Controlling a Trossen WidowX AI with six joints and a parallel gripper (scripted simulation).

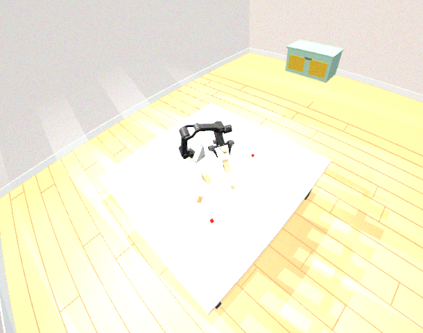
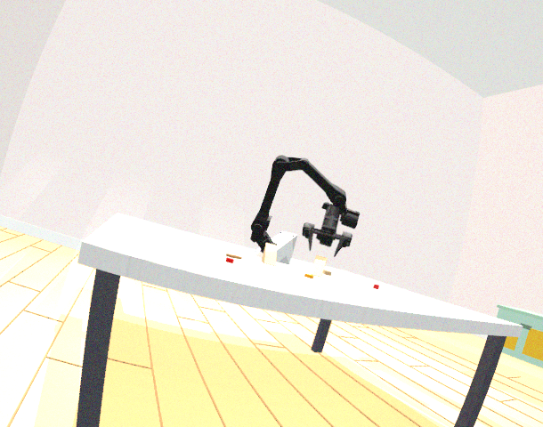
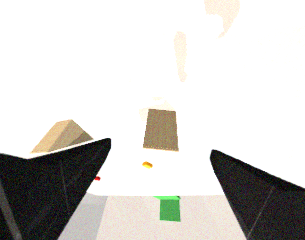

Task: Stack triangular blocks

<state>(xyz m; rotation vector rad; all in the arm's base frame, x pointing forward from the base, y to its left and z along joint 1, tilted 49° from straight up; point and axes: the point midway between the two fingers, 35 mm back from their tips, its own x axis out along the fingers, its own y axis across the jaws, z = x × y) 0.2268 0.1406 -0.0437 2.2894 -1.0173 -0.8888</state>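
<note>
My gripper tip is 40 mm short of the tan triangular block, 20 mm to the left of it and 60 mm above it. Also, from my gripper tip: orange piece: 190 mm ahead, 120 mm to the right, 70 mm below; then tan stick: 110 mm behind, 90 mm to the left, 70 mm below.
</note>
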